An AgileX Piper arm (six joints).
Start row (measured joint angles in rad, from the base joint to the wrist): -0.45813 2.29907 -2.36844 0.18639 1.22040 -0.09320
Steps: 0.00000 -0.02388 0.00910 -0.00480 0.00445 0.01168; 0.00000 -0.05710 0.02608 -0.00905 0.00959 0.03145; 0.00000 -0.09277 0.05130 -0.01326 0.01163 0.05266; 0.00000 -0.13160 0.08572 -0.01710 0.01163 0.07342; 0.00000 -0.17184 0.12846 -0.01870 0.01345 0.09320; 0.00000 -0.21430 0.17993 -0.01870 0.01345 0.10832; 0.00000 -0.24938 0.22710 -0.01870 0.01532 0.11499; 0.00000 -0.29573 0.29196 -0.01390 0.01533 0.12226; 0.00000 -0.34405 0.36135 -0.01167 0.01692 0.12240; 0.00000 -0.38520 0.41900 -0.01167 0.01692 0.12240; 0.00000 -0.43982 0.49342 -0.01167 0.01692 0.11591
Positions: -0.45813 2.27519 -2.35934 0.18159 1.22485 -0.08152; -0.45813 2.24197 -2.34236 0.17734 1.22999 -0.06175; -0.45813 2.20630 -2.31714 0.17313 1.23203 -0.04054; -0.45813 2.16747 -2.28272 0.16929 1.23203 -0.01978; -0.45813 2.12723 -2.23998 0.16769 1.23385 0.00000; -0.45813 2.08477 -2.18851 0.16769 1.23385 0.01512; -0.45813 2.04969 -2.14134 0.16769 1.23572 0.02179; -0.45813 2.00334 -2.07648 0.17249 1.23573 0.02906; -0.45813 1.95502 -2.00709 0.17472 1.23732 0.02920; -0.45813 1.91387 -1.94944 0.17472 1.23732 0.02920; -0.45813 1.85925 -1.87502 0.17472 1.23732 0.02271
